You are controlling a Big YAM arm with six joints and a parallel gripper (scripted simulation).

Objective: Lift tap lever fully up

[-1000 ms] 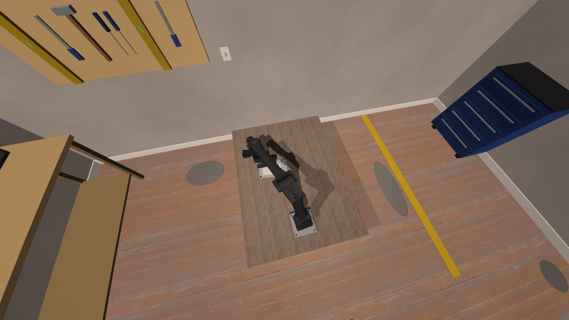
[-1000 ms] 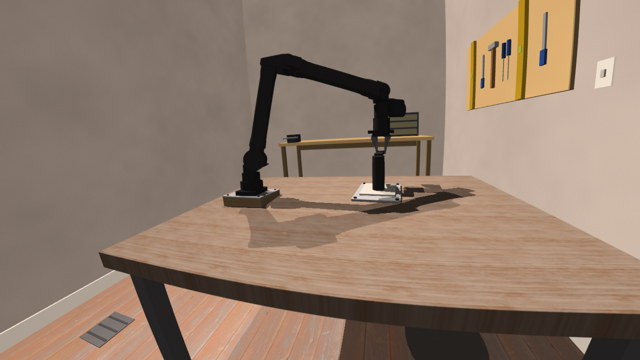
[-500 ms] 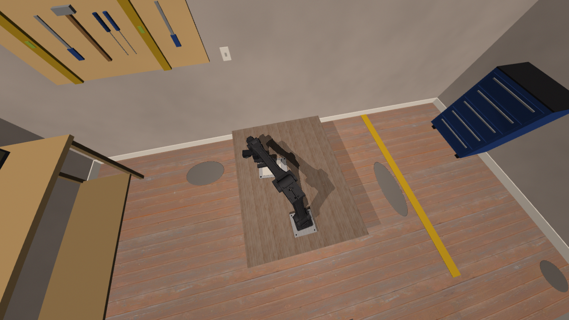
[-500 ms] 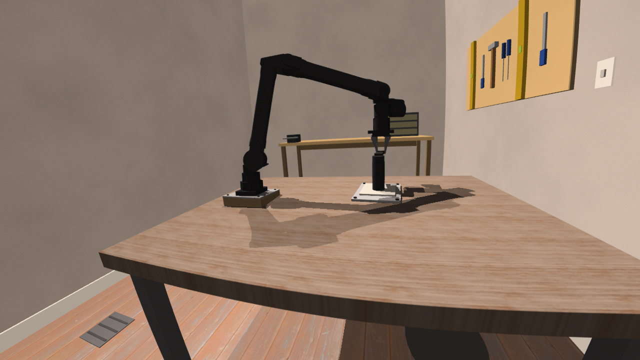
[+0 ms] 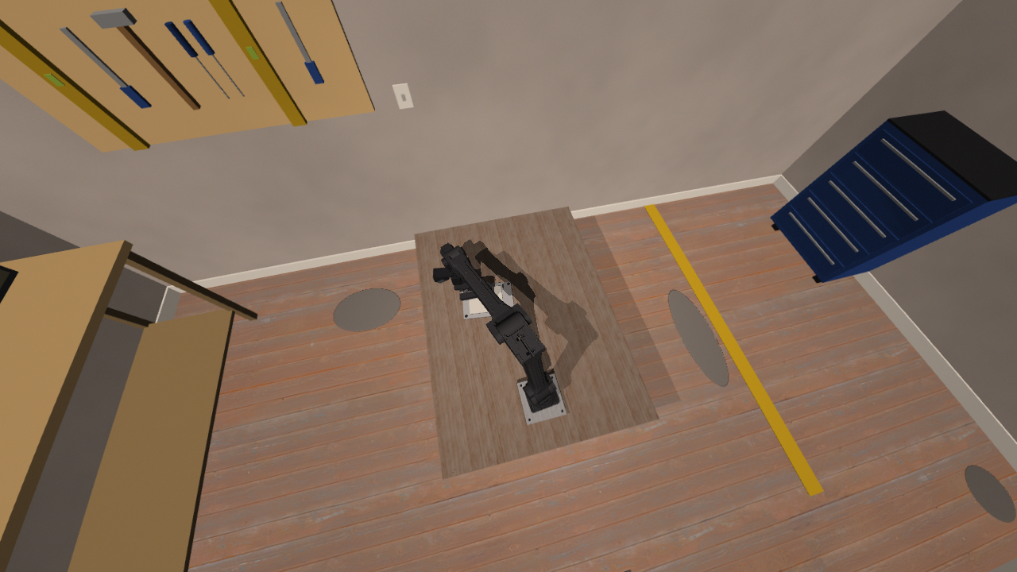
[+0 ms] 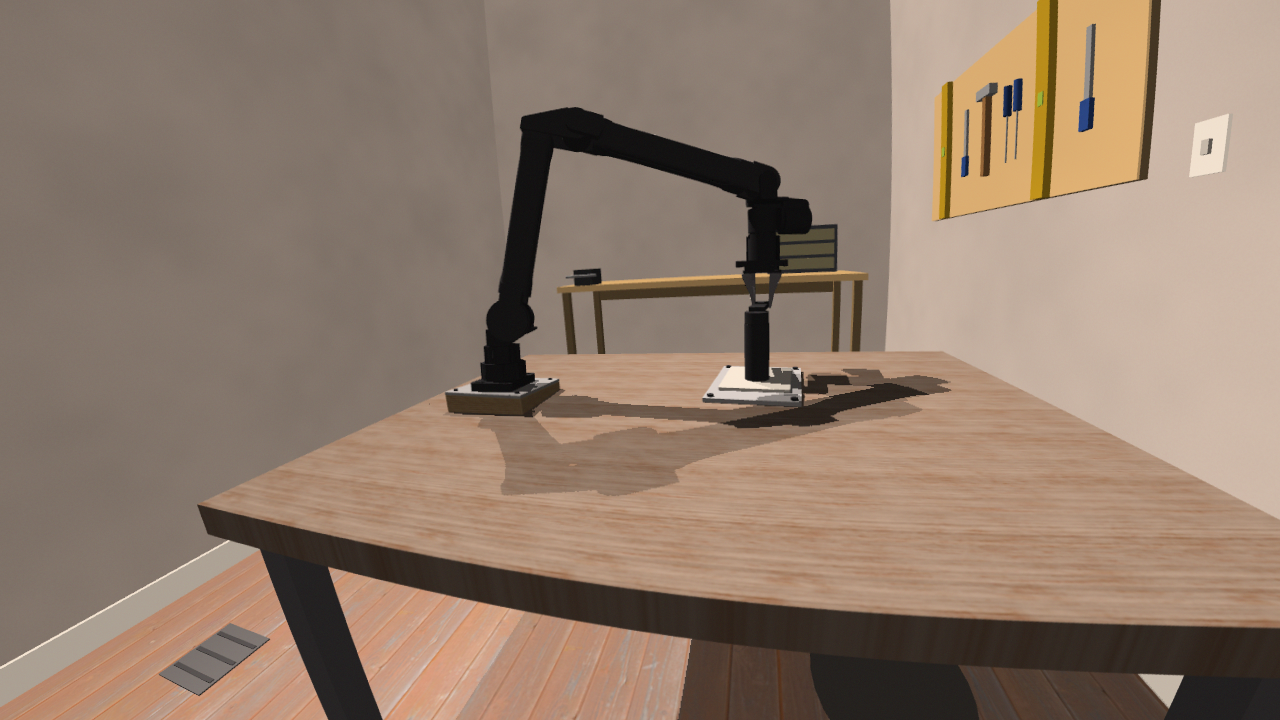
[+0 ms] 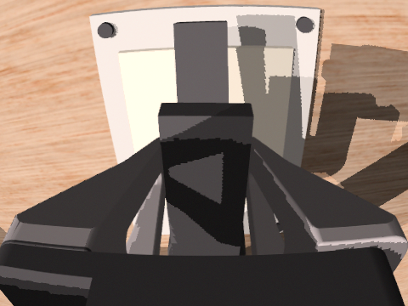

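Right now the tap is 20 mm behind my hand, 60 mm to the right of it and 50 mm below it. Round my hand: lever (10 mm behind, 30 mm to the right).
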